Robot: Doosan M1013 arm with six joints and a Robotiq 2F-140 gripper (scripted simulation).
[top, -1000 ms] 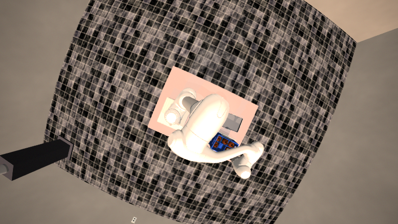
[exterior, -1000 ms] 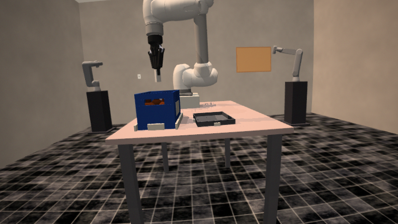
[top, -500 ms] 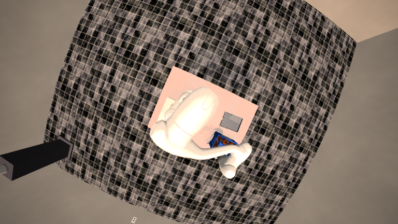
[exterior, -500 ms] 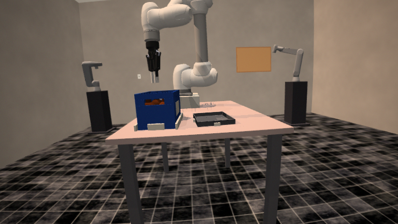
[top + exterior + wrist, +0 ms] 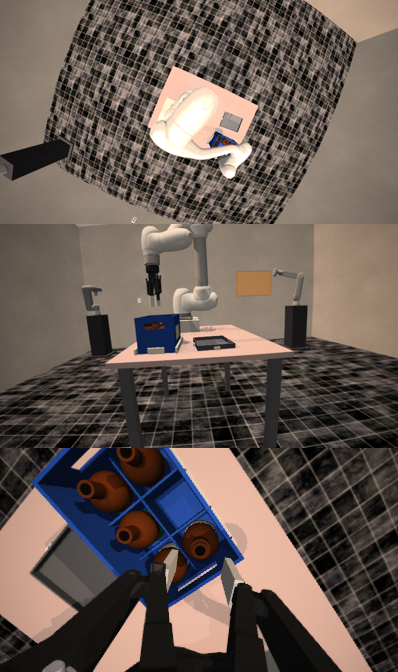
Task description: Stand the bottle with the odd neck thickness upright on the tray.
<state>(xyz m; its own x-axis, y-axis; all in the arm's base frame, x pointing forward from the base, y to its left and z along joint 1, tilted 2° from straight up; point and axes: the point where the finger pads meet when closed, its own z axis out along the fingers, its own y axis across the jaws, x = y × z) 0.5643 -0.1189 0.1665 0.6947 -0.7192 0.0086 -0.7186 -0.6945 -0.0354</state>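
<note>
Now: hand 80 mm to the right of the bottle and 170 mm above it. Round my hand: dark tray (80 mm ahead, 320 mm to the left, 250 mm below); then blue crate (90 mm ahead, 40 mm to the left, 170 mm below).
</note>
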